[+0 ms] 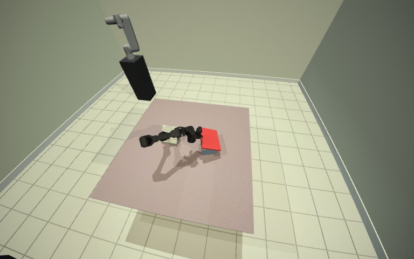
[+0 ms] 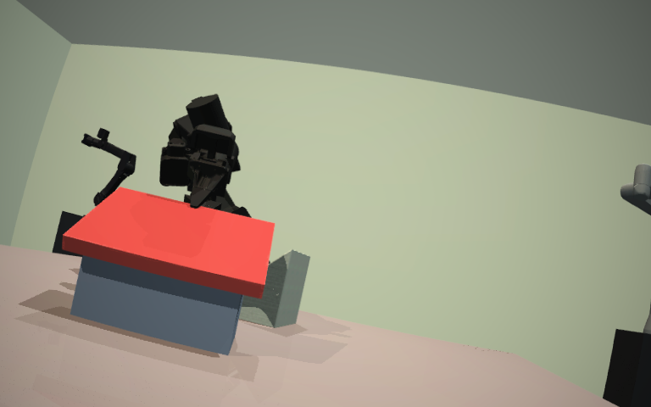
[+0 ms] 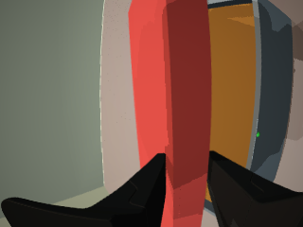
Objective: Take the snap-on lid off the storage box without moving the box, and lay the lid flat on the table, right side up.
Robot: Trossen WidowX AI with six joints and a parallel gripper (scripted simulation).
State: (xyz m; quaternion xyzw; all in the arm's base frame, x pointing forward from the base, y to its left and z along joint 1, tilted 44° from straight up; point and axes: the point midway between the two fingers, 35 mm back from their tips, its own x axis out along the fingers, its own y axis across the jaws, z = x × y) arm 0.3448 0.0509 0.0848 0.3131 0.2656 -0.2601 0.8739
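My gripper tip is 70 mm short of the red lid, 20 mm to the right of it and 30 mm above it. Round my gripper tip: storage box 50 mm ahead, 20 mm to the left, 110 mm below.
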